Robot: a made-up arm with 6 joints. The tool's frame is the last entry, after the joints.
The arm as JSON. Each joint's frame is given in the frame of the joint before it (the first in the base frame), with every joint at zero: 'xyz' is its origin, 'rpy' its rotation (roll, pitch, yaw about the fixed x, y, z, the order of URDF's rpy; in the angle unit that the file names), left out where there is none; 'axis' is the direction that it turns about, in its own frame. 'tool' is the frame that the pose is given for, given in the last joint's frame.
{
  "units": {
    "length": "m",
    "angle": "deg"
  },
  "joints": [
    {
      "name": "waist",
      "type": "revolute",
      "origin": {
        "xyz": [
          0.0,
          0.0,
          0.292
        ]
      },
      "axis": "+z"
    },
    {
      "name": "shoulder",
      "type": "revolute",
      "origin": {
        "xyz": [
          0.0,
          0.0,
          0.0
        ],
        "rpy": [
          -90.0,
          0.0,
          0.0
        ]
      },
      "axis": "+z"
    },
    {
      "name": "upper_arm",
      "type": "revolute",
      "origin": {
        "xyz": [
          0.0,
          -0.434,
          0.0
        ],
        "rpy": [
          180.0,
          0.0,
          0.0
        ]
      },
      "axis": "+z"
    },
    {
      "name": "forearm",
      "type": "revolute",
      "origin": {
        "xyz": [
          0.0,
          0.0,
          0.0
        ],
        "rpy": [
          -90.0,
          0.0,
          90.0
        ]
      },
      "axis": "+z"
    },
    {
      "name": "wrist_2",
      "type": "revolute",
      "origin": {
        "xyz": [
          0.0,
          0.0,
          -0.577
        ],
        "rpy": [
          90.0,
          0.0,
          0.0
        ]
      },
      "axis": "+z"
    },
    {
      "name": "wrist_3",
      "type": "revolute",
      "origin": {
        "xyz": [
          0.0,
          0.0,
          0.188
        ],
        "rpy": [
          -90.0,
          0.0,
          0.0
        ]
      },
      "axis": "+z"
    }
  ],
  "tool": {
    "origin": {
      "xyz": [
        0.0,
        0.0,
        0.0
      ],
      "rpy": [
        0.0,
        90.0,
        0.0
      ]
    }
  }
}
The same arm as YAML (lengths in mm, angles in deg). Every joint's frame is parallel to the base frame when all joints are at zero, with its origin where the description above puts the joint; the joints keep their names.
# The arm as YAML. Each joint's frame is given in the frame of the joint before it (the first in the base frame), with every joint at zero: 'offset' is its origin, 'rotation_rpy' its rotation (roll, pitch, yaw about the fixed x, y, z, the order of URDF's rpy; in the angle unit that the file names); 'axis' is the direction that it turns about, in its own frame. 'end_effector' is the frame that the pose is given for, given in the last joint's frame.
length_unit: mm
angle_unit: deg
chain:
  - id: waist
    offset: [0.0, 0.0, 292.0]
    rotation_rpy: [0.0, 0.0, 0.0]
    axis: "+z"
  - id: shoulder
    offset: [0.0, 0.0, 0.0]
    rotation_rpy: [0.0, 0.0, 0.0]
    axis: "+y"
  - id: upper_arm
    offset: [0.0, 0.0, 434.0]
    rotation_rpy: [0.0, 0.0, 0.0]
    axis: "-y"
  - id: forearm
    offset: [0.0, 0.0, 0.0]
    rotation_rpy: [0.0, 0.0, 0.0]
    axis: "-x"
  - id: wrist_2
    offset: [577.0, 0.0, 0.0]
    rotation_rpy: [0.0, 0.0, 0.0]
    axis: "-y"
  - id: wrist_3
    offset: [0.0, -188.0, 0.0]
    rotation_rpy: [0.0, 0.0, 0.0]
    axis: "-x"
end_effector:
  offset: [0.0, 0.0, 0.0]
  rotation_rpy: [0.0, 0.0, 0.0]

